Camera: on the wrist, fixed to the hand. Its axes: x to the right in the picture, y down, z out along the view.
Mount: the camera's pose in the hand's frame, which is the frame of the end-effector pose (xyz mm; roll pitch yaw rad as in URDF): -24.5 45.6 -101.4 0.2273 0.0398 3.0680
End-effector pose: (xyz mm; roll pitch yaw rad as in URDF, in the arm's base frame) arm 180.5 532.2 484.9 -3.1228 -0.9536 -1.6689
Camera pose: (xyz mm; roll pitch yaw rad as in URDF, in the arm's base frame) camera 142.6 632.5 523.1 -2.8340 0.9115 1.5941
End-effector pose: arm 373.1 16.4 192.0 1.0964 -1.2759 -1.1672
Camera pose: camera 474.6 61.5 166.9 -1.0605 1.2220 1.7713
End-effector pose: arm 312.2 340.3 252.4 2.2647 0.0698 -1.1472
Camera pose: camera 349.5 376.3 353.8 -2.0378 -0.1518 2.0110
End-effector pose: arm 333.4 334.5 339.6 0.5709 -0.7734 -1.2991
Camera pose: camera 429.8 335.6 279.1 -0.4226 0.7638 1.7269
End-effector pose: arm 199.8 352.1 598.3 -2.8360 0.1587 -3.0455
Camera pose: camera 203.7 426.8 684.1 3.0509 -0.1740 0.1795
